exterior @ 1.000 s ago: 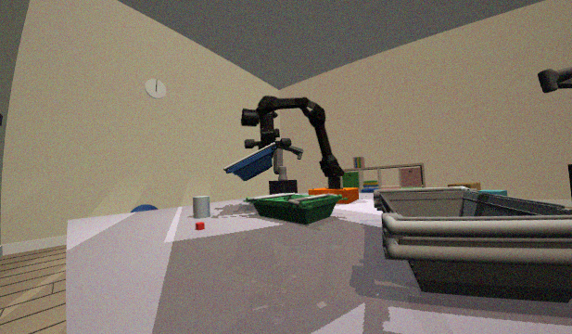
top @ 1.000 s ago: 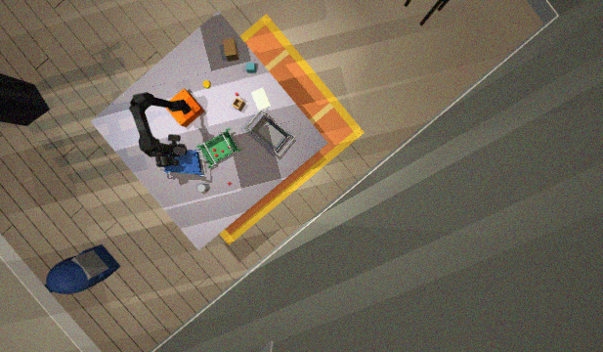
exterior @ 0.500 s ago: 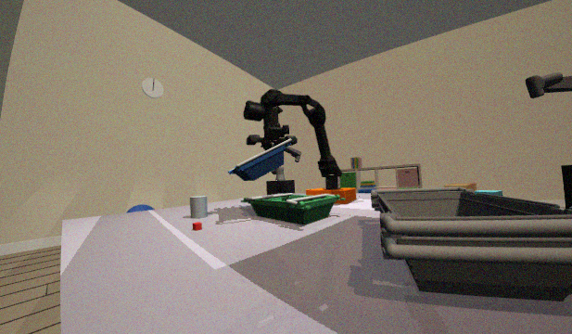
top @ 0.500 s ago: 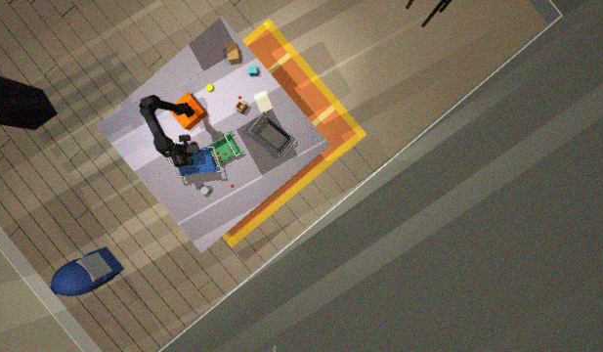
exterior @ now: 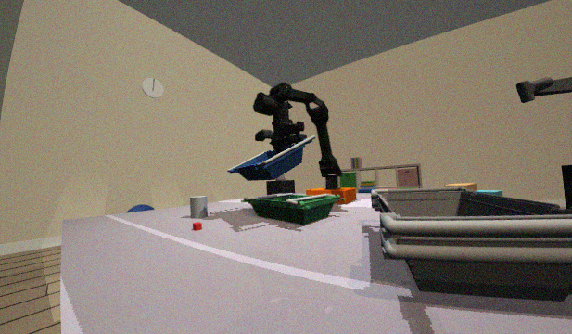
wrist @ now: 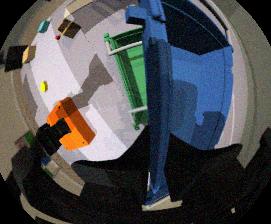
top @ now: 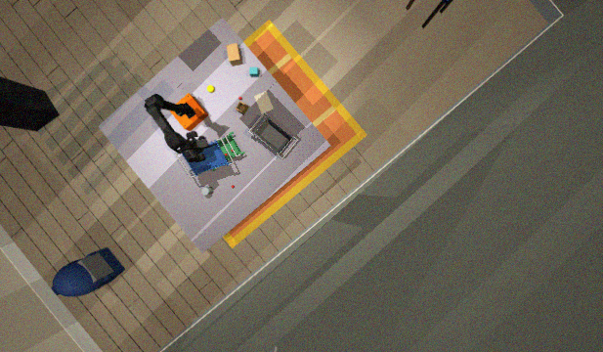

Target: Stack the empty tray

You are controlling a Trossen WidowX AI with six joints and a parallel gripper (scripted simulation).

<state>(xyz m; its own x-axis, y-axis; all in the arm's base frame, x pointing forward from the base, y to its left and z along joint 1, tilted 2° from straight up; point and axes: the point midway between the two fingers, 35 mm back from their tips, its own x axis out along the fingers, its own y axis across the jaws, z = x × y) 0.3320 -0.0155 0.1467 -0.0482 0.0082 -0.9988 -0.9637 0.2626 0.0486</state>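
Right now my gripper tip is 70 mm short of the blue tray and 20 mm to the left of it. From my gripper tip the other things lie so: cardboard box (530 mm behind, 520 mm to the left, 150 mm below); teal block (340 mm behind, 580 mm to the left, 160 mm below).
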